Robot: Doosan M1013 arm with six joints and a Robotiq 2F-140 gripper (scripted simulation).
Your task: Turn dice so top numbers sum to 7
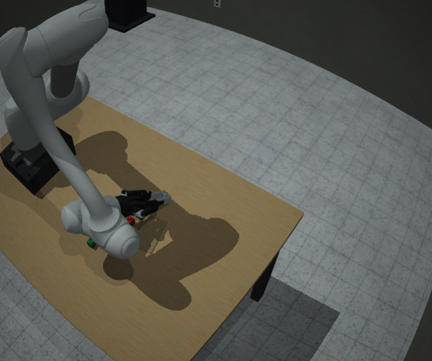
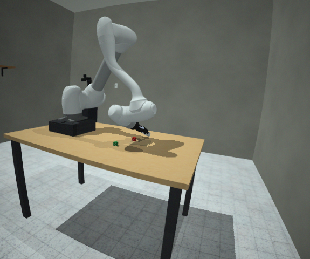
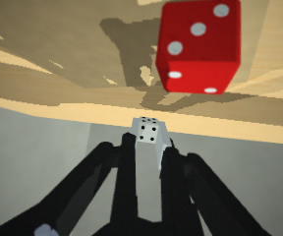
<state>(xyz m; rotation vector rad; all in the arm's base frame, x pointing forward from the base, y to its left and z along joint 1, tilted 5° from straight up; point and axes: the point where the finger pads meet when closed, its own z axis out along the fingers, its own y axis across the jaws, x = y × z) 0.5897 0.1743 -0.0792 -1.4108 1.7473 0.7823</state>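
Right now my hand is 20 mm to the right of the white die and 10 mm above it. From my hand the other things lie so: red die 130 mm to the right, 30 mm below, 30 mm behind; tan mat 130 mm to the right, 40 mm below, 20 mm ahead; green die 290 mm to the right, 80 mm behind, 30 mm below.
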